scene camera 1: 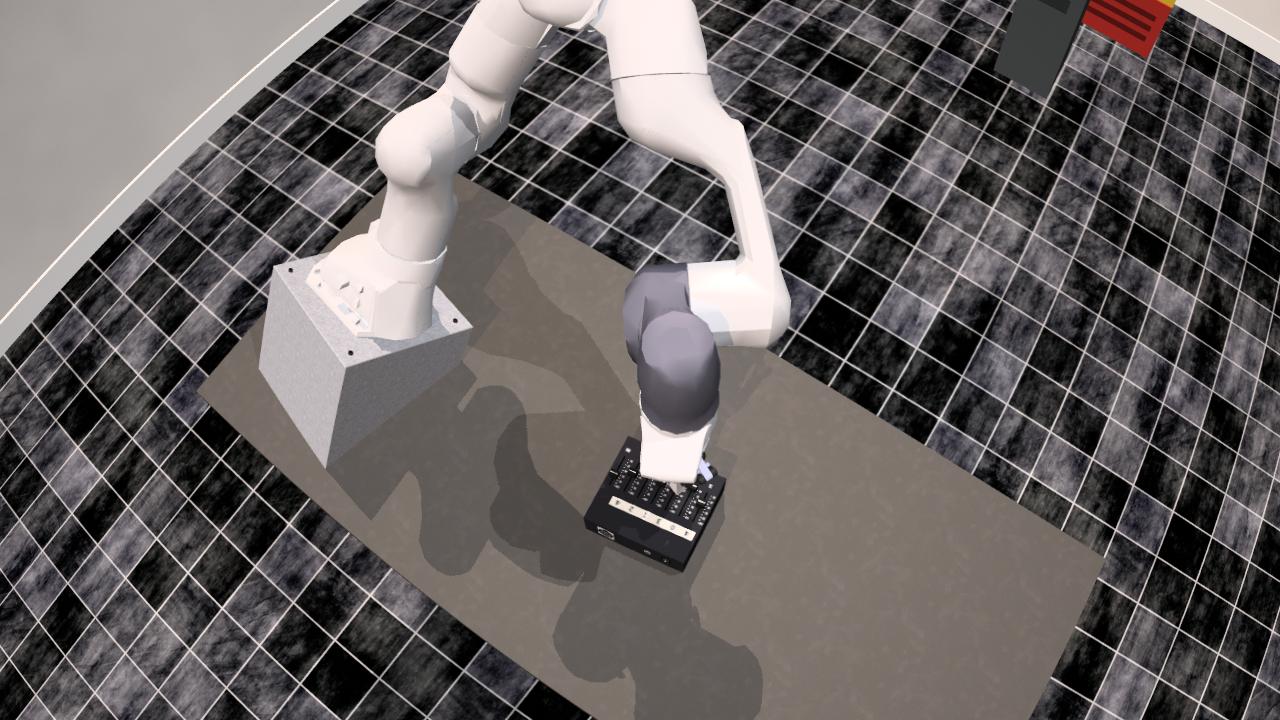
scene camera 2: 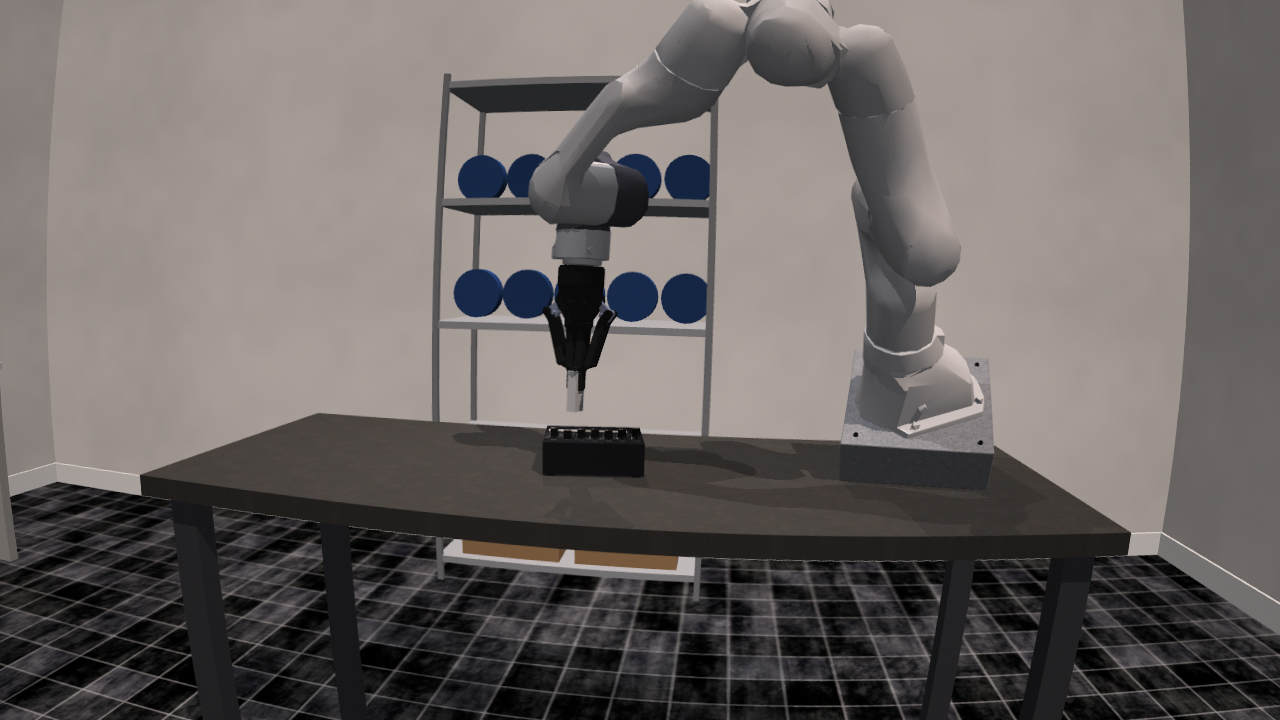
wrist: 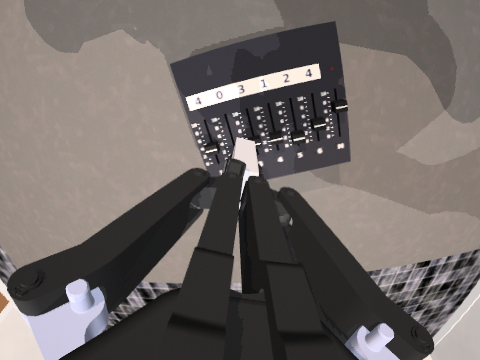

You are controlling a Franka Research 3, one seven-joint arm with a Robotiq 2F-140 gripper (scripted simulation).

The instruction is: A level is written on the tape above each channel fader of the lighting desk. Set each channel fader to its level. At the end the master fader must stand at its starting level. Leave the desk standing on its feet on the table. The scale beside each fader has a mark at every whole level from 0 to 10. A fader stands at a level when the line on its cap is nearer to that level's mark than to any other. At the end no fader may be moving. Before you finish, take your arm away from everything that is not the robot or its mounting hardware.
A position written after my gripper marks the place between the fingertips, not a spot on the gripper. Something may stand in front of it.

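Observation:
My gripper [scene camera 2: 574, 410] is visible; the wrist view likewise shows the gripper [wrist: 241, 153].

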